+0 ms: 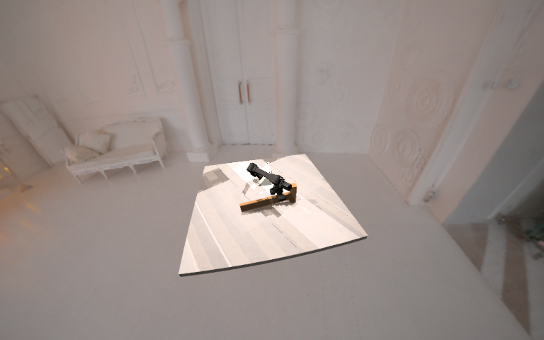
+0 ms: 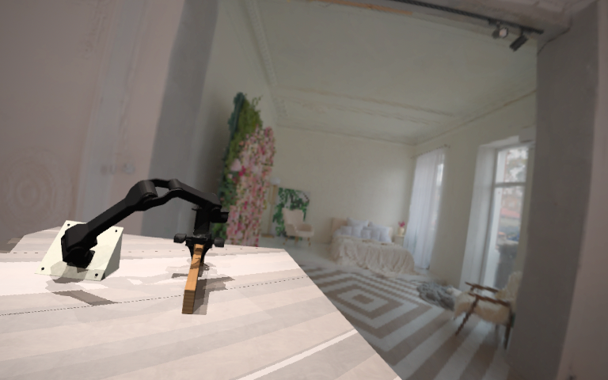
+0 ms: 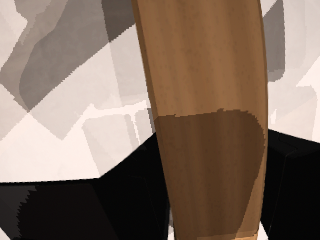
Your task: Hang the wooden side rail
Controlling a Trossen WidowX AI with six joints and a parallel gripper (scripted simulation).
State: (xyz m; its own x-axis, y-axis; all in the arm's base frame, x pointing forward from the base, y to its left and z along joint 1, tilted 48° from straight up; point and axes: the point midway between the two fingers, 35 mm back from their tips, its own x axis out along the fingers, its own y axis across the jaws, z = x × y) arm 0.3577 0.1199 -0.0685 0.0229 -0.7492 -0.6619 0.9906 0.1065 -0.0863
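The wooden headboard post is 12 cm to the left of my gripper tip, 4 cm above it and 2 cm behind it.
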